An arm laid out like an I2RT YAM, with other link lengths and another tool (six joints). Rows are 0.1 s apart.
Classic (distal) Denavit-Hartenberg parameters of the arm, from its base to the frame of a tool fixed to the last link. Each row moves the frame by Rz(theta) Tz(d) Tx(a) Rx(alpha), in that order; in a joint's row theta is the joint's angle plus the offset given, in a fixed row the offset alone. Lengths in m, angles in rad.
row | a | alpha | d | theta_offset
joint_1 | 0.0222 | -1.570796 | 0.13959 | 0
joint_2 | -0.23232 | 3.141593 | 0 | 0
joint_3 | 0.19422 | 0 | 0 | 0.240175
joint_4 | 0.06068 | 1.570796 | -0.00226 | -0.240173
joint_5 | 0 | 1.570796 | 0.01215 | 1.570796
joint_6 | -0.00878 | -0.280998 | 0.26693 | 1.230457
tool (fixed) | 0 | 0 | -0.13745 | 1.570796
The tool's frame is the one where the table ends.
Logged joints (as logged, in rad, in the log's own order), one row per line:
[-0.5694, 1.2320, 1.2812, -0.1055, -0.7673, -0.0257]
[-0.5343, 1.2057, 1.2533, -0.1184, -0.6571, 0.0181]
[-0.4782, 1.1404, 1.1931, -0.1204, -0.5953, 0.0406]
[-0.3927, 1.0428, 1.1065, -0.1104, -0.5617, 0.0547]
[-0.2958, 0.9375, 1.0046, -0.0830, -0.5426, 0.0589]
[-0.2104, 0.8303, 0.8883, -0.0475, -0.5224, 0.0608]
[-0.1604, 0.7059, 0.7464, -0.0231, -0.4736, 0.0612]
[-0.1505, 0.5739, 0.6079, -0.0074, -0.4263, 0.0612]
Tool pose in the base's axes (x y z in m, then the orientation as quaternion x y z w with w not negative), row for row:
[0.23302, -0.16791, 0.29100, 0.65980, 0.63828, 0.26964, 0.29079]
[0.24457, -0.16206, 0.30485, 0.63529, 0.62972, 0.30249, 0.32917]
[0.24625, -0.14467, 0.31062, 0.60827, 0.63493, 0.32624, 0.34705]
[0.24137, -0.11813, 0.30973, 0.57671, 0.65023, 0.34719, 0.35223]
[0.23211, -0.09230, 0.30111, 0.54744, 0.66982, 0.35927, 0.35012]
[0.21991, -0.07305, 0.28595, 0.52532, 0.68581, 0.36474, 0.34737]
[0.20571, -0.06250, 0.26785, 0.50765, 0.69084, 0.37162, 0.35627]
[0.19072, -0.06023, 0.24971, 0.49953, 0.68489, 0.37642, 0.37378]
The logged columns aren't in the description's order. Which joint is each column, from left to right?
Columns, left to right: joint_1, joint_2, joint_3, joint_5, joint_4, joint_6.
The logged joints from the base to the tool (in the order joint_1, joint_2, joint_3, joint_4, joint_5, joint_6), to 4 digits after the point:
[-0.5694, 1.2320, 1.2812, -0.7673, -0.1055, -0.0257]
[-0.5343, 1.2057, 1.2533, -0.6571, -0.1184, 0.0181]
[-0.4782, 1.1404, 1.1931, -0.5953, -0.1204, 0.0406]
[-0.3927, 1.0428, 1.1065, -0.5617, -0.1104, 0.0547]
[-0.2958, 0.9375, 1.0046, -0.5426, -0.0830, 0.0589]
[-0.2104, 0.8303, 0.8883, -0.5224, -0.0475, 0.0608]
[-0.1604, 0.7059, 0.7464, -0.4736, -0.0231, 0.0612]
[-0.1505, 0.5739, 0.6079, -0.4263, -0.0074, 0.0612]

